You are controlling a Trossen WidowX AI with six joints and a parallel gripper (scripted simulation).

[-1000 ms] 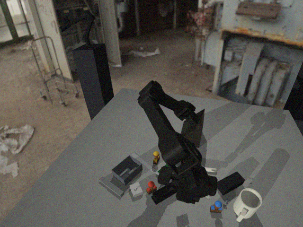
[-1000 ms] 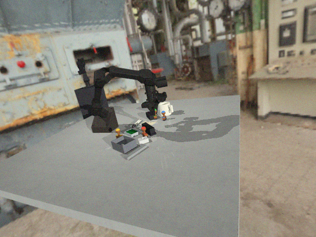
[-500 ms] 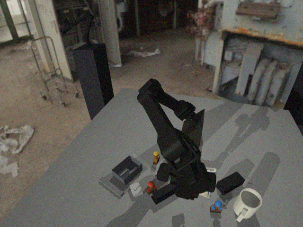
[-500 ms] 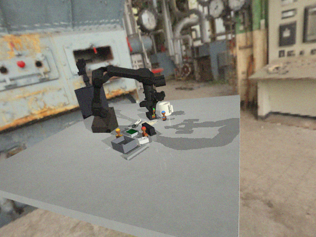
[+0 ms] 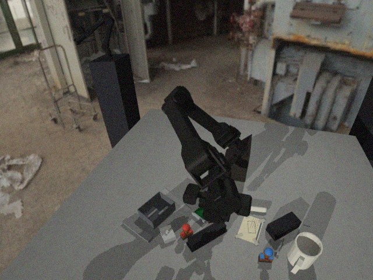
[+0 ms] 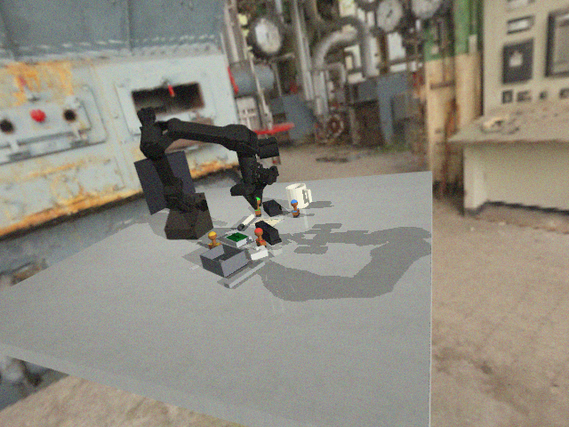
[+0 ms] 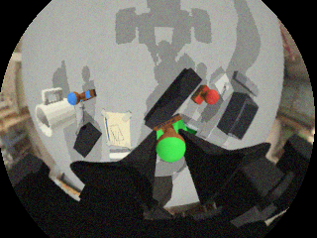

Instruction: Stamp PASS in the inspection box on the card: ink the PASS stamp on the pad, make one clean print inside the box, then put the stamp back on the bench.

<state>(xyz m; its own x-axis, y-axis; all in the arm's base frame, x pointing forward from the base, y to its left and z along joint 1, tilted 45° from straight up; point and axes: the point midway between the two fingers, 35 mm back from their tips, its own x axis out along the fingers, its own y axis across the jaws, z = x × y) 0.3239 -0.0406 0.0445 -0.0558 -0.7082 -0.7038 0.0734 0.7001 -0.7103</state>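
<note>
The green ink pad is 90 mm below my gripper tip, 80 mm behind it and 40 mm to the right of it. The rest, counted from my gripper tip: green-knobbed stamp (10 mm below); then long black block (80 mm below, 20 mm to the right, 20 mm ahead); then red-knobbed stamp (90 mm to the right, 80 mm below, 30 mm ahead).
</note>
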